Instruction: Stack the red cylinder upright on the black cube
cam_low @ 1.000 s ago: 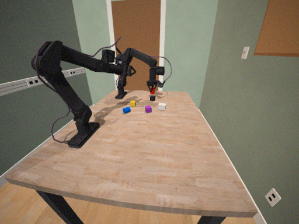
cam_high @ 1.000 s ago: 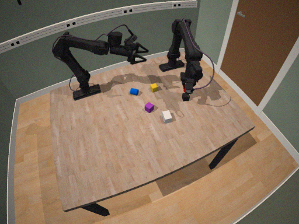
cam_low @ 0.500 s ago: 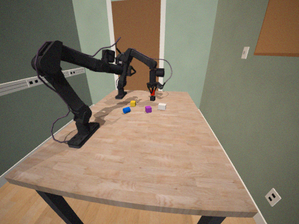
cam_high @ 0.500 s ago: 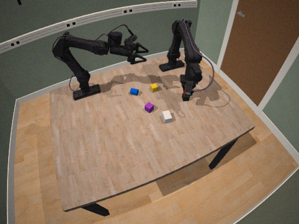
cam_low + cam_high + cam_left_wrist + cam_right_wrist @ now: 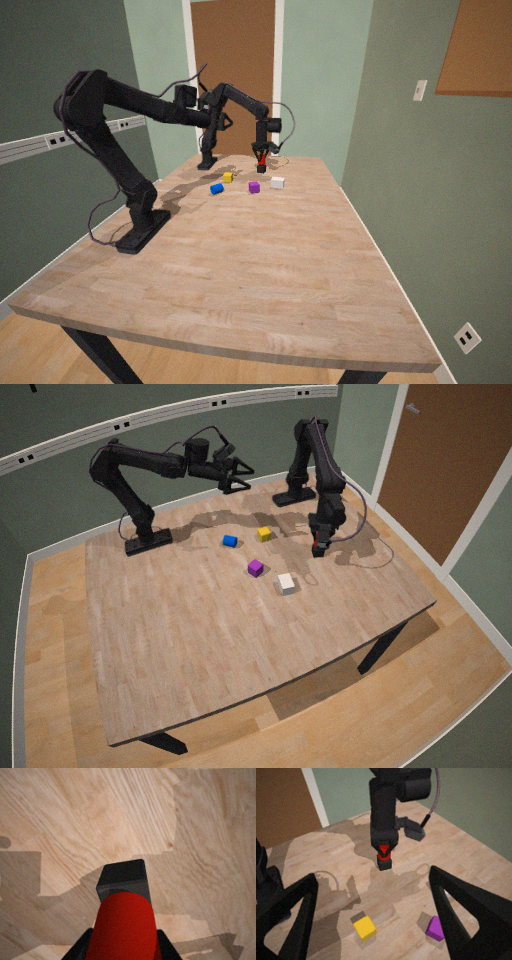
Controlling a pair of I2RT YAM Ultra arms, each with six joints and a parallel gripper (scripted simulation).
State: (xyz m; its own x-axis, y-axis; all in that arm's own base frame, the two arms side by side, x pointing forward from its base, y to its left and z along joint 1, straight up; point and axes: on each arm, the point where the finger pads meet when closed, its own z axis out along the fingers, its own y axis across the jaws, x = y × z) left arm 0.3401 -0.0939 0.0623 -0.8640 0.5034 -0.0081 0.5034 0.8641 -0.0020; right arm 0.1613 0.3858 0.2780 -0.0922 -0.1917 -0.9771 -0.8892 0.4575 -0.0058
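Now: left hand 5 cm above the black cube. The rest, counted from my left hand: white cube 9 cm ahead, 19 cm to the right, 5 cm below; then yellow cube 16 cm behind, 15 cm to the right, 5 cm below; then red cylinder right at my left hand.
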